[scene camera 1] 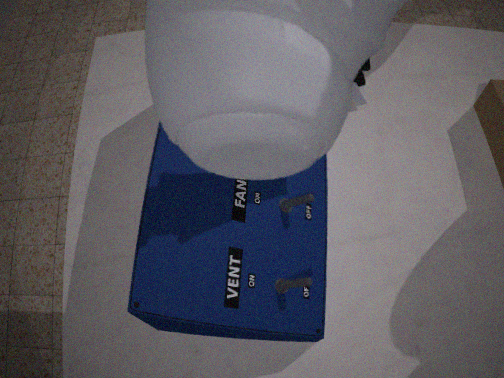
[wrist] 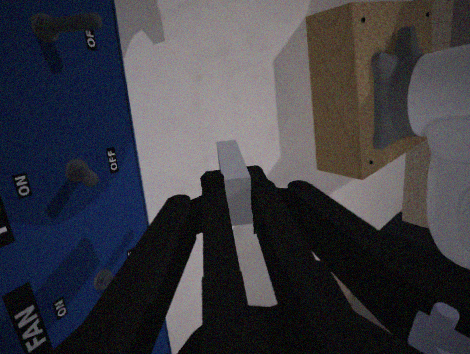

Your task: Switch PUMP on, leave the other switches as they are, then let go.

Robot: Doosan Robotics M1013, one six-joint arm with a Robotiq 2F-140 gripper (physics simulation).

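Where they show: gripper, fingertip midpoint: (scene camera 1: 360,96) (wrist: 227,158); arm's base, origin of the base link: (wrist: 395,97).
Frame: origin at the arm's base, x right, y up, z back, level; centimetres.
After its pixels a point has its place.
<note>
The blue switch panel (scene camera 1: 190,280) {x -22.5, y 4.1, z -73.1 cm} (wrist: 30,110) {x 7.6, y -0.4, z -61.0 cm} shows in both views. The arm hides PUMP in the scene view. In the wrist view the PUMP lever (wrist: 81,172) {x 2.2, y 1.8, z -59.0 cm} is at the left, seen nearly end-on between its ON and OFF labels; its exact lean is hard to tell. The FAN lever (scene camera 1: 297,202) {x -10.7, y 0.7, z -58.8 cm} (wrist: 103,279) {x -9.7, y -0.4, z -60.1 cm} and VENT lever (scene camera 1: 294,285) {x -22.6, y 0.8, z -59.8 cm} lean to OFF. Another lever (wrist: 67,24) {x 13.5, y 0.8, z -56.8 cm} at the top of the wrist view leans to OFF. My gripper (scene camera 1: 358,99) {x 1.9, y 9.2, z -49.4 cm} (wrist: 227,158) {x 1.9, y 9.2, z -49.4 cm} is shut and empty, off the panel's OFF side, apart from the levers.
A wooden box (scene camera 1: 492,117) {x 10.5, y -5.9, z -14.2 cm} (wrist: 335,95) {x 2.4, y -5.1, z -13.7 cm} with a grey part (wrist: 395,100) {x 0.5, y 3.4, z -7.9 cm} on its face stands to the right, across from the panel. The white arm (scene camera 1: 250,90) {x -24.2, y 42.7, z -65.9 cm} covers the panel's upper part in the scene view. The pale table top (scene camera 1: 390,200) {x -5.6, y -10.8, z -40.2 cm} (wrist: 215,75) {x 8.6, y -10.8, z -36.4 cm} lies between panel and box.
</note>
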